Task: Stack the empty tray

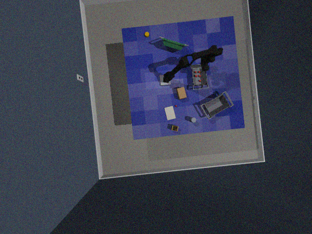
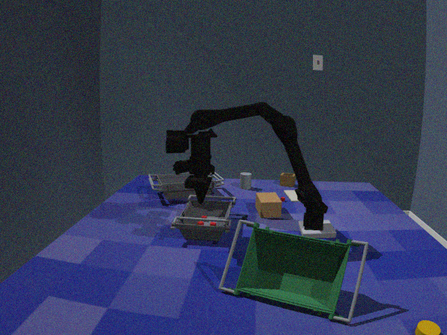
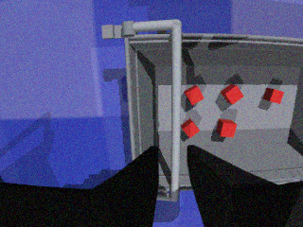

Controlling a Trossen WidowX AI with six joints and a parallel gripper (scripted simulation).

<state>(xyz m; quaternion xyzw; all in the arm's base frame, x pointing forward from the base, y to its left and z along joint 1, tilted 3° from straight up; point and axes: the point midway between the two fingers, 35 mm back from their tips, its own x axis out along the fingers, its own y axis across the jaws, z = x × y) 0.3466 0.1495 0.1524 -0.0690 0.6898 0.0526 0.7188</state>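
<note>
My gripper tip is 300 mm past the green tray, 250 mm to the right of it and 50 mm above it. The rest, counted from my gripper tip: small brown box: 220 mm behind, 690 mm to the right, 110 mm below; flat white card: 280 mm behind, 530 mm to the right, 120 mm below; yellow object: 610 mm behind, 360 mm to the left, 110 mm below.
</note>
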